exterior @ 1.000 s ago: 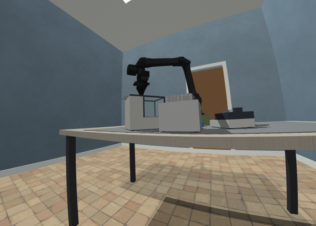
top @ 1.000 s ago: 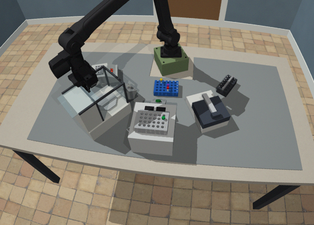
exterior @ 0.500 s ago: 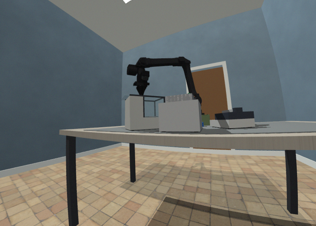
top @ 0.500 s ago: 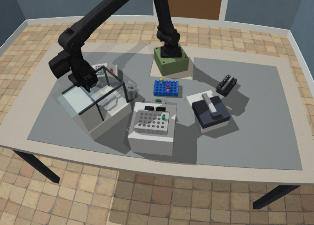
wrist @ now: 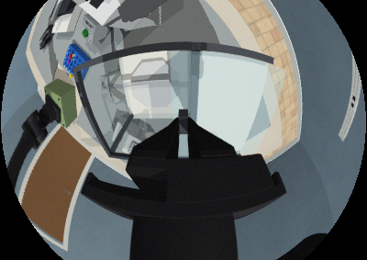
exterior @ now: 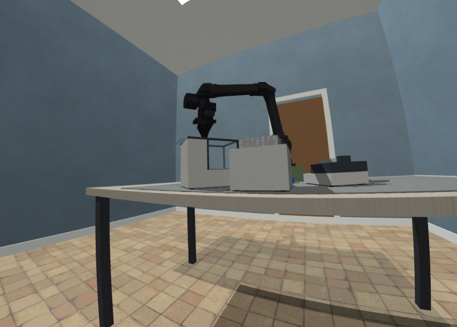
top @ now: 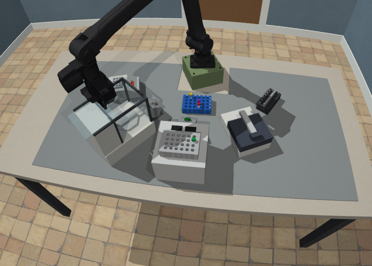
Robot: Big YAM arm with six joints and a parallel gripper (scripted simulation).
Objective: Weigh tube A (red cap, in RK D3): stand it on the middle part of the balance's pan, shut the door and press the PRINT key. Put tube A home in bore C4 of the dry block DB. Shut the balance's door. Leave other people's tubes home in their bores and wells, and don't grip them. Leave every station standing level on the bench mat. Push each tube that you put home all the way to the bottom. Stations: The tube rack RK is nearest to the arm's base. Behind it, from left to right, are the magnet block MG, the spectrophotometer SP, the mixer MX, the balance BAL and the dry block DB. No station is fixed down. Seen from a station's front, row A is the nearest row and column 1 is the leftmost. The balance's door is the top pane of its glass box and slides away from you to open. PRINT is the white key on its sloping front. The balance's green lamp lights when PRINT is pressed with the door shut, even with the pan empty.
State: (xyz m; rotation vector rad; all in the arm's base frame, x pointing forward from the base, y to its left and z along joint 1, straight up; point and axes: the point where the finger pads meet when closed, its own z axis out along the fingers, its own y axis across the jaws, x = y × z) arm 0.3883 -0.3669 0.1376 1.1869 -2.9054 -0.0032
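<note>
The balance door is 2 cm to the right of my hand, 2 cm ahead of it and 1 cm below it. The rest, counted from my hand: blue tube rack RK: 34 cm to the left, 21 cm below, 18 cm behind; grey well block: 28 cm to the left, 13 cm ahead, 7 cm below; spectrophotometer SP: 54 cm to the left, 16 cm below, 2 cm behind.
</note>
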